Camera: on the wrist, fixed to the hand. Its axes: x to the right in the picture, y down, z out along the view.
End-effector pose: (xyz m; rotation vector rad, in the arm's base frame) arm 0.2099 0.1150 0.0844 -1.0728 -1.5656 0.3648
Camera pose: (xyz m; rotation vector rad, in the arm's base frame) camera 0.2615 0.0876 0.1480 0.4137 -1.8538 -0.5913
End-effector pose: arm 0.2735 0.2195 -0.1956 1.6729 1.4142 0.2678
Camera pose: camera 0.2048 0.2715 -0.1892 0.2805 2.3024 -0.6950
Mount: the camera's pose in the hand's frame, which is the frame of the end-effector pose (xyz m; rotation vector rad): 0.0209 -0.0386 -0.0744 0.1340 0.0128 -1.5507
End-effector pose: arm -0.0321 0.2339 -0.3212 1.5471 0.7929 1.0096
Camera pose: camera -0.0901 0.2911 -0.3500 0.5931 1.6448 -0.2039
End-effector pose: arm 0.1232 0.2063 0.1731 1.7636 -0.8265 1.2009
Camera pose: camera 0.1335 0.2885 0.1975 1.7514 0.6705 0.1739
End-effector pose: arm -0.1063 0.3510 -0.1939 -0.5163 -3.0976 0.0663
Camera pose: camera -0.1380 0.3244 -0.1181 1.7646 -2.5147 0.2265
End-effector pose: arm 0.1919 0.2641 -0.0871 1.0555 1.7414 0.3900
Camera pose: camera 0.1064 0.2748 -0.0938 -0.4058 2.0667 -0.6986
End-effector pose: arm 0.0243 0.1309 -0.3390 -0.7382 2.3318 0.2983
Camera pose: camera -0.0056 0.0614 -0.2973 -2.1098 1.1695 -0.5411
